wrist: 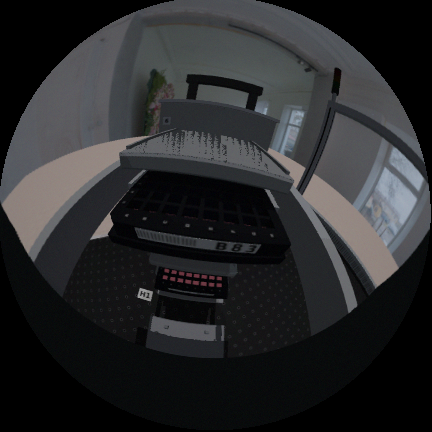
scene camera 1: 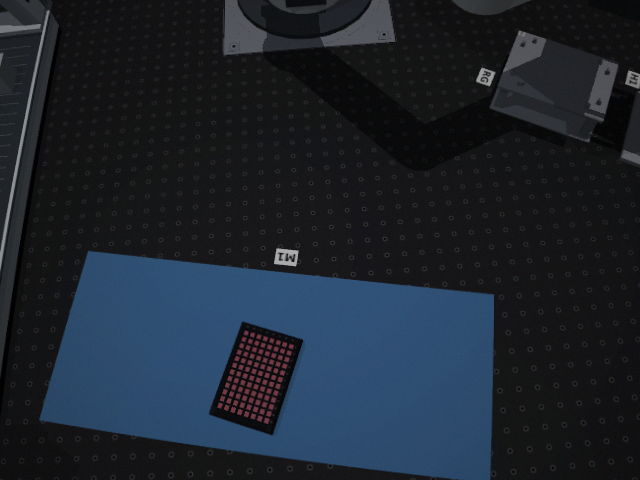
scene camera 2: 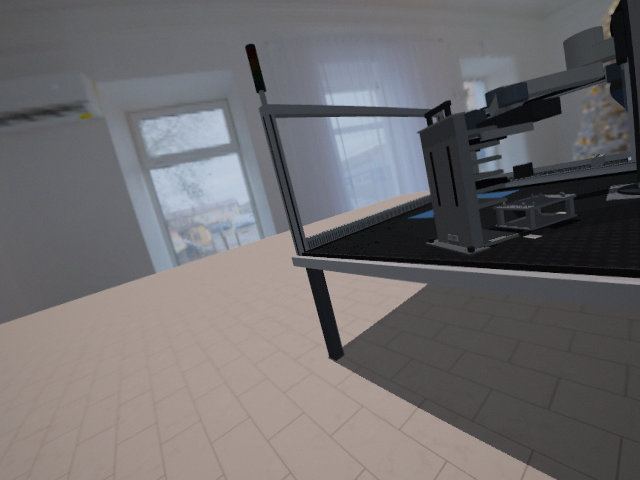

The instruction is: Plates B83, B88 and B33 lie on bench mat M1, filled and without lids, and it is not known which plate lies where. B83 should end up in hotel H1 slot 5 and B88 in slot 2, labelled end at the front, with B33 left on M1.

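Places are measured from the arm's base along level axes (x left, y back, z up), in metres.
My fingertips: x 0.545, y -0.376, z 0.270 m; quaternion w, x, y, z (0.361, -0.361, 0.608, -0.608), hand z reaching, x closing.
Note:
For each thing: its top centre in the pictures, then the offset to it from my fingertips. Level surfaces: height alone.
- plate B83, middle of its top: (wrist: 207, 169) (scene camera 2: 472, 140) dx -0.017, dy +0.010, dz +0.000 m
- hotel H1, middle of its top: (wrist: 232, 72) (scene camera 2: 445, 106) dx +0.031, dy -0.022, dz +0.096 m
- blue mat M1, its level: dz -0.260 m
- RG, middle of its top: (scene camera 1: 562, 69) (wrist: 182, 367) (scene camera 2: 532, 197) dx -0.165, dy +0.090, dz -0.188 m
- frame post, middle of its top: (scene camera 2: 267, 116) dx +0.160, dy -0.648, dz +0.310 m
My gripper (wrist: 209, 160) is shut on plate B83 (wrist: 200, 227), a black plate whose readable label faces the wrist camera. Its far part is inside hotel H1 (scene camera 2: 452, 191) (wrist: 205, 162), under a grey shelf; whether it rests on a shelf below is hidden. A black plate with pink wells (wrist: 192, 280) sits lower in the hotel; its label is not readable and I cannot tell its slot number. In scene camera 1, another black plate with pink wells (scene camera 1: 256, 379) lies slightly turned on the blue mat M1 (scene camera 1: 155, 320) (scene camera 2: 496, 194); its name is not readable.
The grey stand RG (scene camera 1: 555, 85) (scene camera 2: 537, 211) (wrist: 185, 332) stands in front of the hotel. The arm's base plate (scene camera 1: 242, 43) is at the top of scene camera 1. A frame post (scene camera 2: 284, 175) with a signal light (scene camera 2: 254, 67) rises at the table corner.

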